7 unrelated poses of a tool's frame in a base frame.
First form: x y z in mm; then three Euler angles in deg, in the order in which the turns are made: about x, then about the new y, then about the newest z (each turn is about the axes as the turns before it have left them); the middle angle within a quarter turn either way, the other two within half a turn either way.
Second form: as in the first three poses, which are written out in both.
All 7 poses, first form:
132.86, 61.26, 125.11, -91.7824, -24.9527, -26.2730
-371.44, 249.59, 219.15, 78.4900, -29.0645, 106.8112
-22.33, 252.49, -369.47, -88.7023, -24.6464, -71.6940
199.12, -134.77, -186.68, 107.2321, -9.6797, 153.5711
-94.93, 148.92, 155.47, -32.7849, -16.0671, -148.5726
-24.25, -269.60, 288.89, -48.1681, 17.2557, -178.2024
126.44, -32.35, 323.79, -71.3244, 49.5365, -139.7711
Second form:
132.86, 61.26, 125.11, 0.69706, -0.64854, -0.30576, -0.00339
-371.44, 249.59, 219.15, 0.57437, 0.20906, -0.60753, 0.50726
-22.33, 252.49, -369.47, 0.65364, -0.46421, -0.52366, -0.28818
199.12, -134.77, -186.68, 0.20124, 0.13465, -0.79239, 0.55990
-94.93, 148.92, 155.47, 0.29524, 0.05338, -0.30531, -0.90375
-24.25, -269.60, 288.89, 0.04705, 0.14327, 0.40126, 0.90347
126.44, -32.35, 323.79, 0.02435, -0.50167, -0.38003, -0.77673

